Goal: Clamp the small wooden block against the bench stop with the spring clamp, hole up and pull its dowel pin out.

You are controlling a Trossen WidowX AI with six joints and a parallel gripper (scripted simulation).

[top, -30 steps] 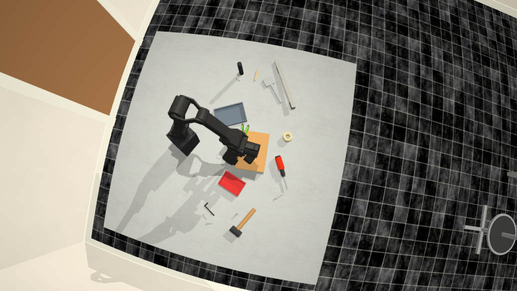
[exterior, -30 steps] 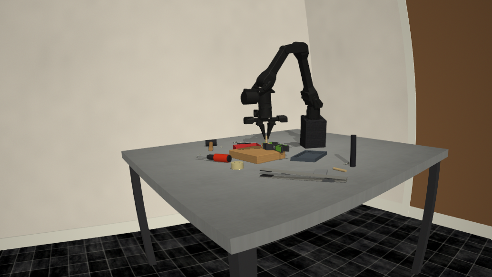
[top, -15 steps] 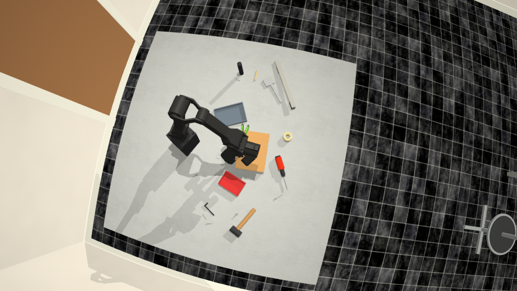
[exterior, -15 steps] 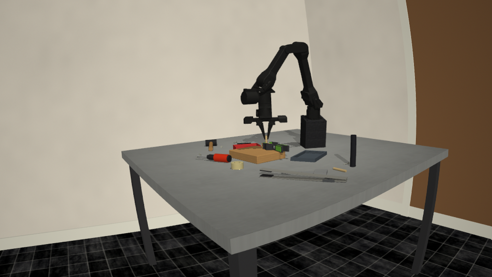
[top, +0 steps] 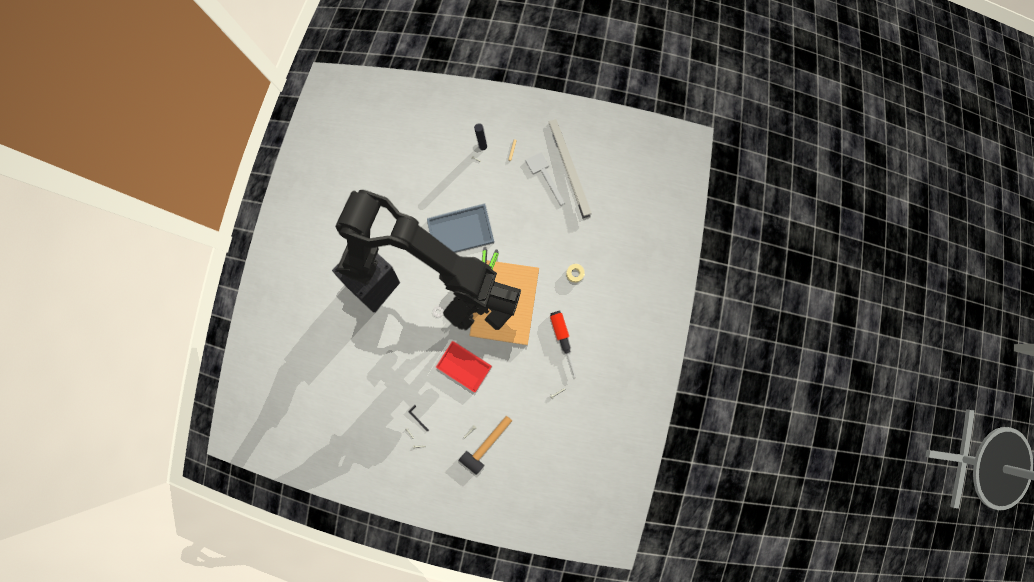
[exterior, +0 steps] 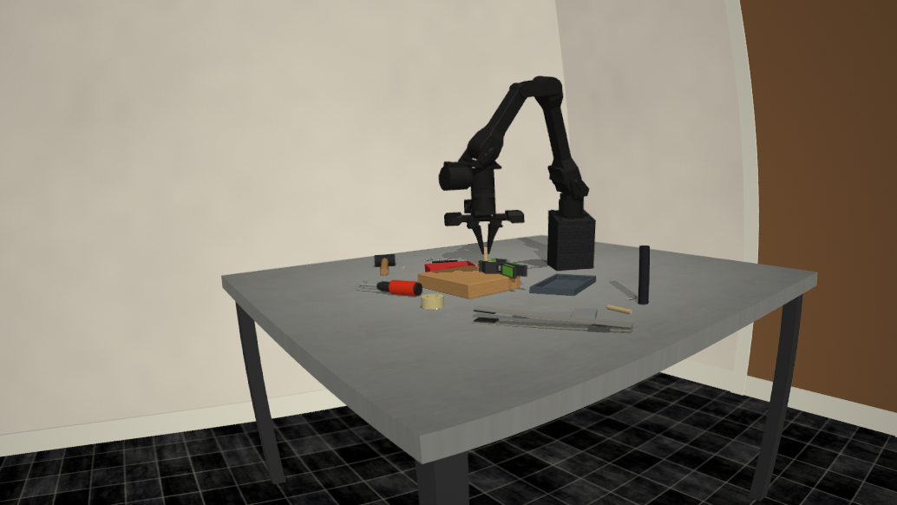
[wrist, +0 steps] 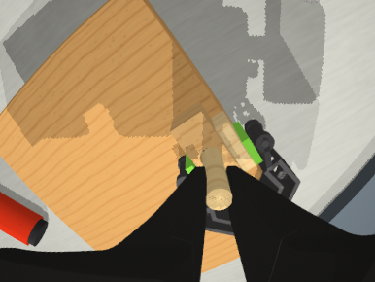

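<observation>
The dowel pin is 40 mm below my hand. From my hand the other things lie so: small wooden block: 60 mm below; wooden board: 60 mm ahead, 20 mm to the left, 90 mm below; wooden stop: 10 mm behind, 60 mm below.
</observation>
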